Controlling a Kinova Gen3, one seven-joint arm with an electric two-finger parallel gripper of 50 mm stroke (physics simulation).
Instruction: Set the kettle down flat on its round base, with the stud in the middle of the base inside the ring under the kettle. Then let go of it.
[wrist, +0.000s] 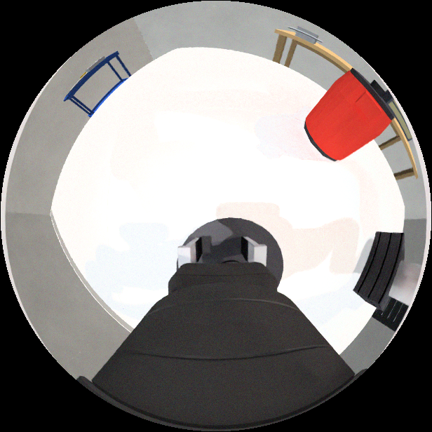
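A red kettle (347, 117) with a dark lower rim and a dark top stands upright on the white table top at the upper right, away from the base. The round base (225, 229) is a dark grey disc lying below my fingers. A small dark curved edge, perhaps its stud, shows at the front edge of the gripper body, which hides the rest. My gripper (221, 245) is open above the base, with nothing between its fingers. The ring under the kettle is hidden.
A black ribbed object (378, 267) is at the right edge. A wooden table (325, 52) stands behind the kettle at the upper right, with a grey item (306, 34) on it. A blue-framed table (95, 75) stands at the upper left.
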